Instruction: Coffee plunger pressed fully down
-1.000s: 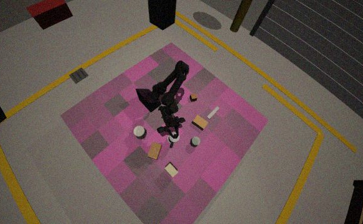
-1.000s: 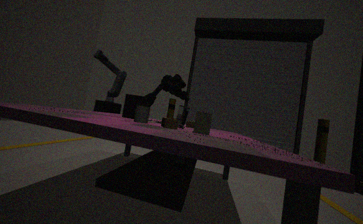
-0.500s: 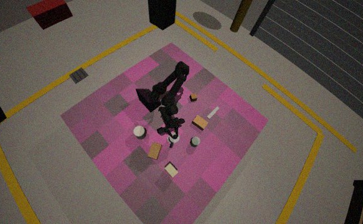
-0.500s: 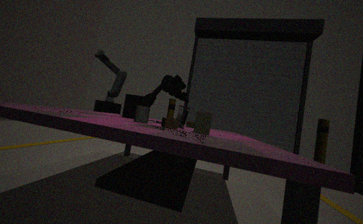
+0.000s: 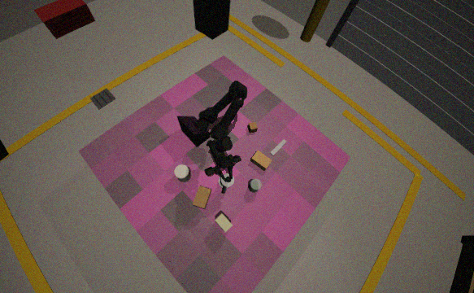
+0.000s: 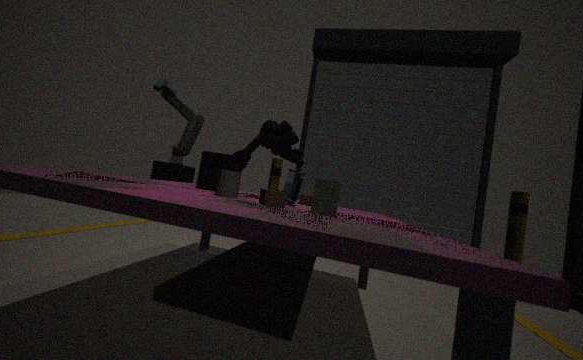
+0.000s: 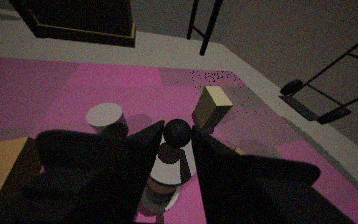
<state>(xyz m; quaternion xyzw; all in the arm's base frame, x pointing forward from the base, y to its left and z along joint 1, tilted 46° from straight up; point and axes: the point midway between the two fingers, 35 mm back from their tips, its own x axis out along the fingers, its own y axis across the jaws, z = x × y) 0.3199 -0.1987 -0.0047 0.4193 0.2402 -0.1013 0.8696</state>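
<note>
The coffee press lies 90 mm below my gripper tip and 10 mm behind it. From my gripper tip the other things lie so: cream box: 170 mm to the right, 120 mm below, 110 mm ahead; bar: 430 mm to the left, 180 mm below, 90 mm ahead; white cylinder: 240 mm behind, 130 mm below, 120 mm to the right.
</note>
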